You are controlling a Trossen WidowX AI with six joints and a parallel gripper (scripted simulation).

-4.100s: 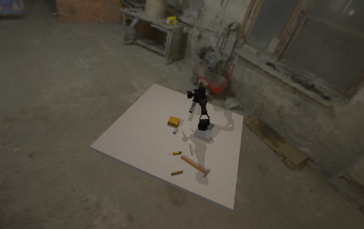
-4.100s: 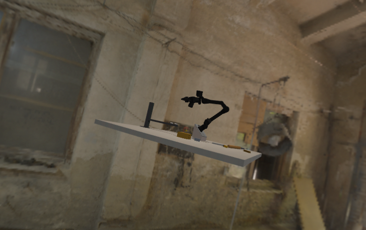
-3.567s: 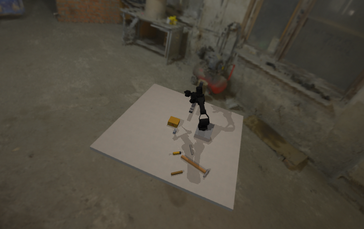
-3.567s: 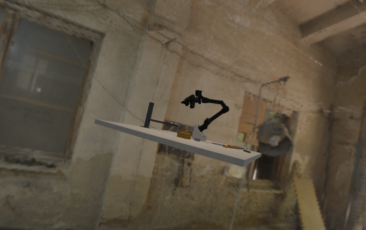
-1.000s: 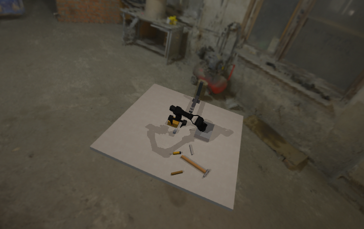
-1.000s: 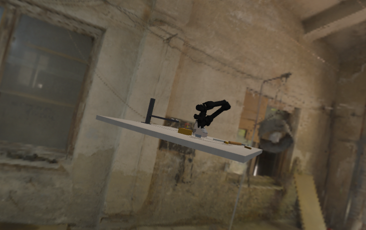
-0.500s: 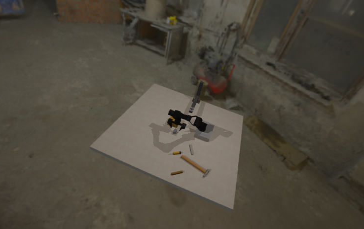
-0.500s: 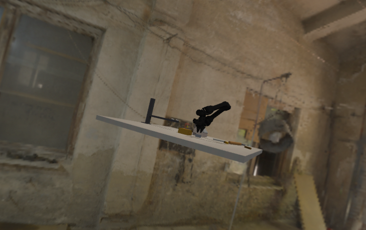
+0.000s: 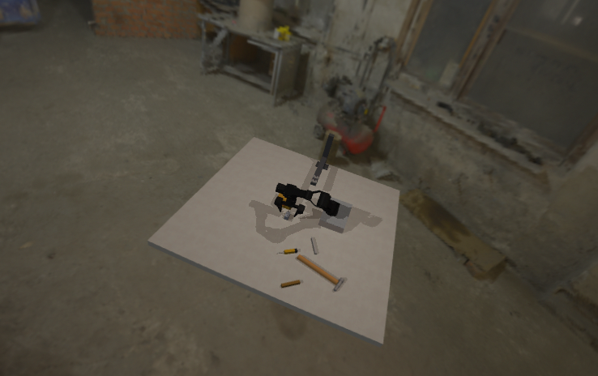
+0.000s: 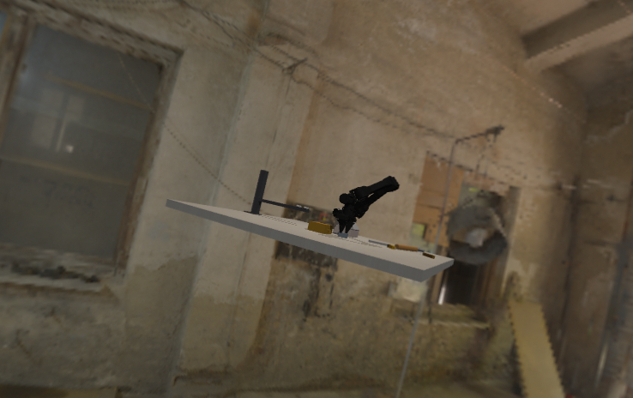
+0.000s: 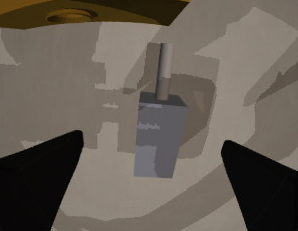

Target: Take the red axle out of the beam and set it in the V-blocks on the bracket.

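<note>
Right now the grey-blue block is 2 cm to the right of my gripper tip and 1 cm below it. From my gripper tip the other things lie so: grey bar 20 cm behind, 18 cm to the left, 2 cm below; yellow-orange block 4 cm ahead, 13 cm to the right; yellow-black tool 7 cm behind, 27 cm to the left, 1 cm below.
</note>
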